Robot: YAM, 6 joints.
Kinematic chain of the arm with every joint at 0, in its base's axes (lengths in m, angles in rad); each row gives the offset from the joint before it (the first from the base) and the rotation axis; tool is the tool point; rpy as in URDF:
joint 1: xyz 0 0 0.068 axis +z
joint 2: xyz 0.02 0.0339 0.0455 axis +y
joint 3: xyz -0.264 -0.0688 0 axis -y
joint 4: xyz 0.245 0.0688 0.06 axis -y
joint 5: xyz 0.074 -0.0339 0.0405 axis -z
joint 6: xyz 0.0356 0 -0.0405 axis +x
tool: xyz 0 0 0 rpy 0 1.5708 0
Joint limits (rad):
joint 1: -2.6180..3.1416
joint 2: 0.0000..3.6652
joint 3: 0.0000..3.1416
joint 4: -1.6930..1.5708
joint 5: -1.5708..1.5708
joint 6: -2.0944..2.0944
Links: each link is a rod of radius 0.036 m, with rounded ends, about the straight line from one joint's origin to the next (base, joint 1, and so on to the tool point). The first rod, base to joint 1, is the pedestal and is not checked.
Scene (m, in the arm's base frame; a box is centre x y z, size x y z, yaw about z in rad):
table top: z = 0
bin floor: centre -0.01 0.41 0.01 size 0.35 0.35 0.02 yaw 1
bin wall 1: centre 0.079 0.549 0.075 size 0.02 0.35 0.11 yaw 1
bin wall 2: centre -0.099 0.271 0.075 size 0.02 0.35 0.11 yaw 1
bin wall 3: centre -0.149 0.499 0.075 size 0.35 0.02 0.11 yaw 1
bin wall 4: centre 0.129 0.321 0.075 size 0.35 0.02 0.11 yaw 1
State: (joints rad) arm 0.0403 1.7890 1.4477 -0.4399 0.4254 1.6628
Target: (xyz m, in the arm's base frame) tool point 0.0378 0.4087 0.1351
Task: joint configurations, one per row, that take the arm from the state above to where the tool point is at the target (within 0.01 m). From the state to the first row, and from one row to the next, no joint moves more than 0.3 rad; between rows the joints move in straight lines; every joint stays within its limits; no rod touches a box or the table.
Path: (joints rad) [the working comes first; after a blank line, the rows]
Joints at the target: 1.5039 2.0480 1.3375 -0.4389 0.2968 1.6628
Straight joint move there: touches bin wall 4.

1: 0.2925 1.8533 1.6073 -0.4183 0.6742 1.5636
2: 0.5448 1.9176 1.7669 -0.3966 0.9230 1.4644
3: 0.7970 1.9819 1.9265 -0.3750 1.1718 1.3653
4: 1.0326 2.0040 1.7302 -0.3963 0.8802 1.4644
5: 1.2683 2.0260 1.5339 -0.4176 0.5885 1.5636
6: 1.5039 2.0480 1.3375 -0.4389 0.2968 1.6628

